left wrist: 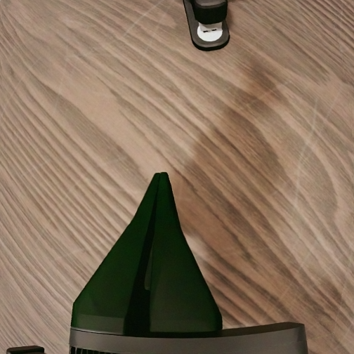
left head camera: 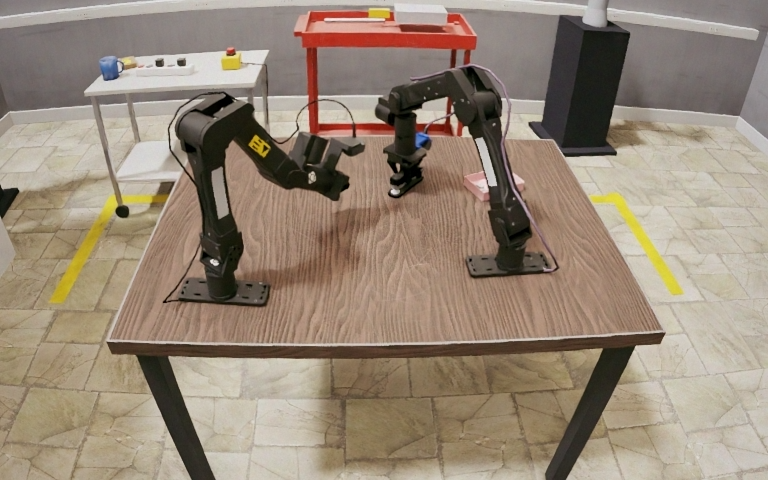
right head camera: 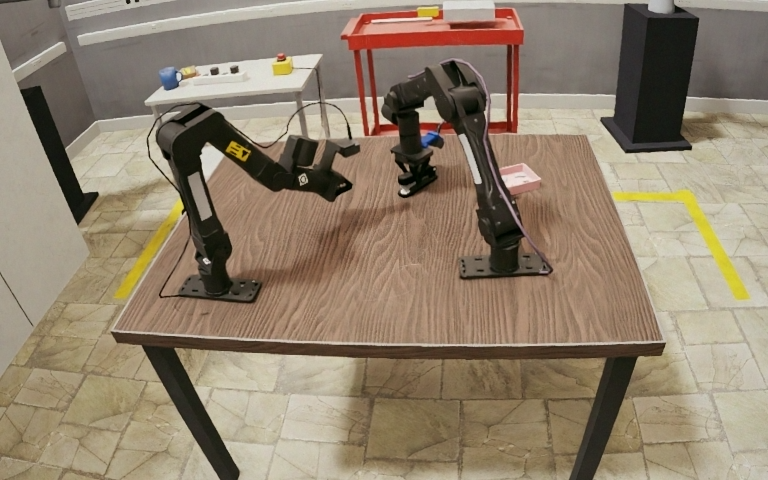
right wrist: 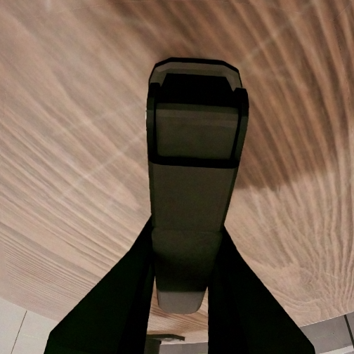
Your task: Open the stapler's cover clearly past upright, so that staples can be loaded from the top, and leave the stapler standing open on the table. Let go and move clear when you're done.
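Places are measured from the left arm's base along level axes (x ahead, y left, z up), in metres.
Pixels of known places: left gripper, fingertip midpoint: (left head camera: pixel 348 185) (right head camera: pixel 351 186); right gripper, fingertip midpoint: (left head camera: pixel 404 181) (right head camera: pixel 415 181); left arm's base, origin of the base link: (left head camera: pixel 223 293) (right head camera: pixel 219 290); right arm's base, origin of the base link: (left head camera: pixel 508 265) (right head camera: pixel 503 267).
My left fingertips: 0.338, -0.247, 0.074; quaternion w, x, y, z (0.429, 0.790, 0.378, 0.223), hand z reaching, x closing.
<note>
Ahead of a thing's pixels: the offset from my left fingertips to its top centre, as dx, dy, dz. "pt": to the spot under its first point. Level surfaces: height alone.
The dark stapler @(pt +0.085, -0.126, -0.065) (left head camera: pixel 397 191) (right head camera: pixel 408 189) (left wrist: pixel 208 40) (right wrist: pixel 193 195) is under my right gripper at the back middle of the table. Its cover lies low over its base, and a white plate shows at the nose in the left wrist view. My right gripper (left head camera: pixel 405 171) (right head camera: pixel 416 169) (right wrist: pixel 185 218) points down and is shut on the stapler, one finger along each side. Whether the base rests fully on the table is hard to tell. My left gripper (left head camera: pixel 342 192) (right head camera: pixel 343 190) (left wrist: pixel 162 177) is shut and empty, above the table to the left of the stapler, apart from it.
A pink tray @(+0.148, -0.399, -0.046) (left head camera: pixel 474 190) (right head camera: pixel 528 185) with small items stands on the table @(dz -0.075) (left head camera: pixel 396 305) (right head camera: pixel 396 305), to the right of the stapler and partly behind my right arm. A red cart (left head camera: pixel 385 40) (right head camera: pixel 436 38) stands beyond the table's back edge.
</note>
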